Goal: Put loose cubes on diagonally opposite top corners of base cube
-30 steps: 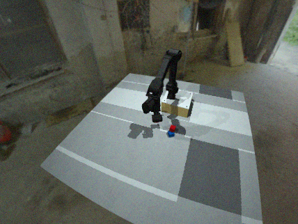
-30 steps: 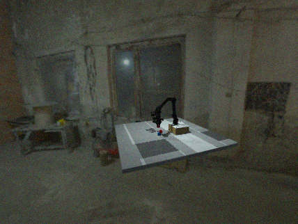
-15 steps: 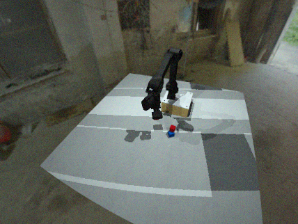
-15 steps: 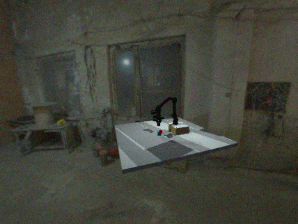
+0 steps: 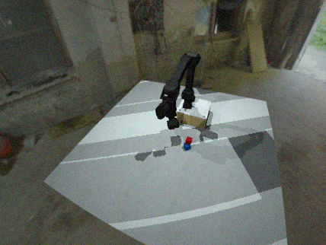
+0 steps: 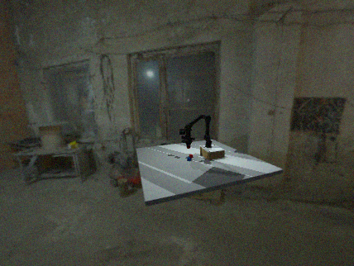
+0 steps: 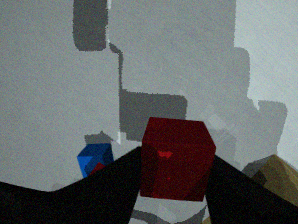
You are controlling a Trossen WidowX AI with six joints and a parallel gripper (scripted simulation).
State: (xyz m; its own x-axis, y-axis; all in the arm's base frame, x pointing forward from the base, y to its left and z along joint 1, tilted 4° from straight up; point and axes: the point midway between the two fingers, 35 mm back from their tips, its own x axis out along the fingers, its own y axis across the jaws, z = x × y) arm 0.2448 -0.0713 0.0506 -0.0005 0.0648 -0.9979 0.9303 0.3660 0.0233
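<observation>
Right now my gripper tip is 50 mm short of the blue base cube, 110 mm to the right of it and 110 mm above it.
</observation>
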